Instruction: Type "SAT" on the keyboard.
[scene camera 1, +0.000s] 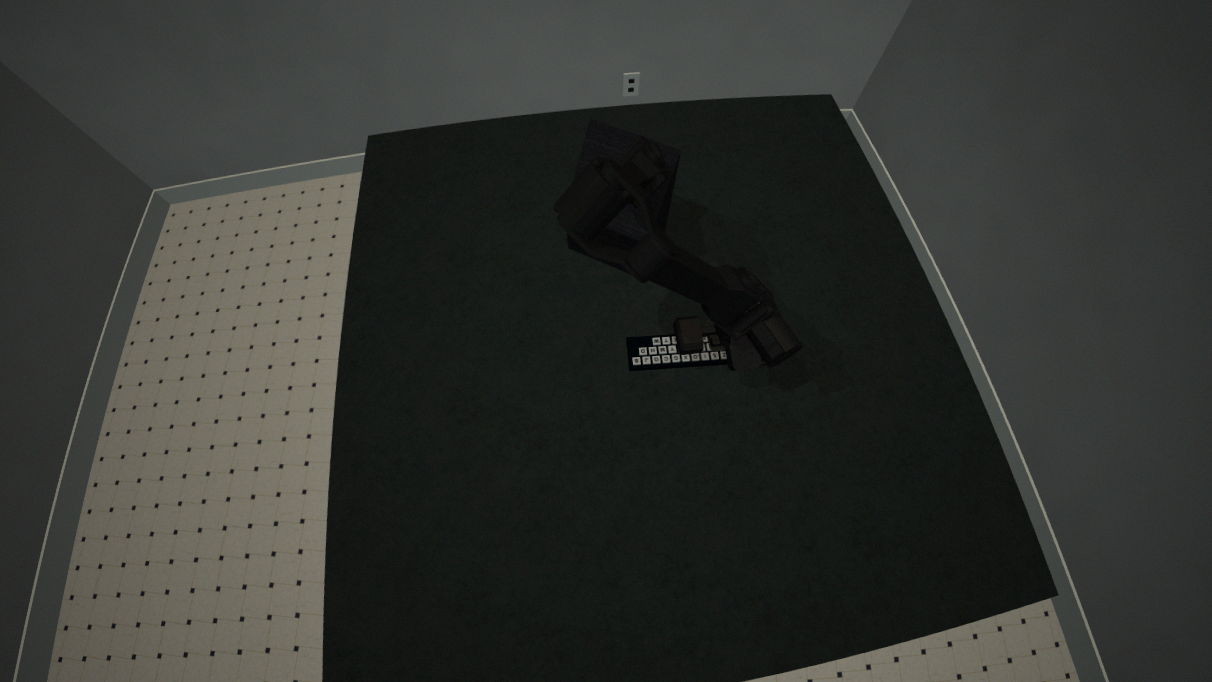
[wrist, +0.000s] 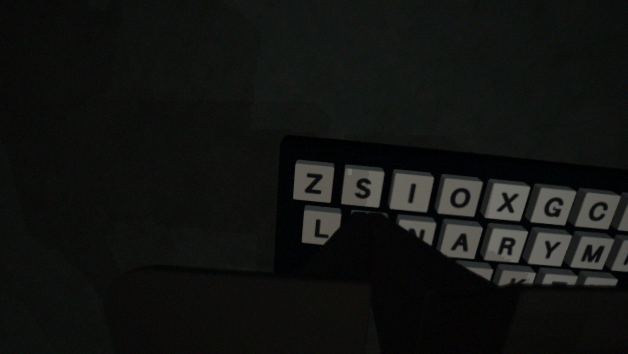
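Seen in the pictures: gripper, fingertip midpoint: (scene camera 1: 718, 349) (wrist: 365, 226); arm's base, link origin: (scene camera 1: 646, 167).
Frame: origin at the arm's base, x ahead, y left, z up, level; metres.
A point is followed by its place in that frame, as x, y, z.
The black keyboard (scene camera 1: 635, 343) {0.225, -0.116, -0.211} (wrist: 430, 161) {0.315, -0.015, -0.211} lies flat with white letter keys, partly hidden by the arm and gripper. In the wrist view, the S key (wrist: 362, 187) {0.313, 0.013, -0.205} is second in the top shown row. The A key (wrist: 460, 242) {0.280, -0.021, -0.205} is in the middle row, right of the partly covered N key. The T key (wrist: 557, 278) {0.252, -0.060, -0.205} shows as a cut-off strip, its letter mostly hidden. My gripper (scene camera 1: 714, 342) {0.312, 0.014, -0.176} (wrist: 365, 226) {0.312, 0.014, -0.176} is shut and empty. Its tips appear over the E key, just below the S key in the wrist view; their height is unclear.
The dark green table top (scene camera 1: 542, 475) {0.384, -0.375, -0.223} extends around the keyboard. The arm's base (scene camera 1: 627, 222) {0.045, -0.055, -0.078} stands near the far edge. The L key (wrist: 321, 228) {0.300, 0.033, -0.205} is left of the fingertips, and the Z key (wrist: 313, 183) {0.320, 0.031, -0.206} is left of the S key. The scene is dim.
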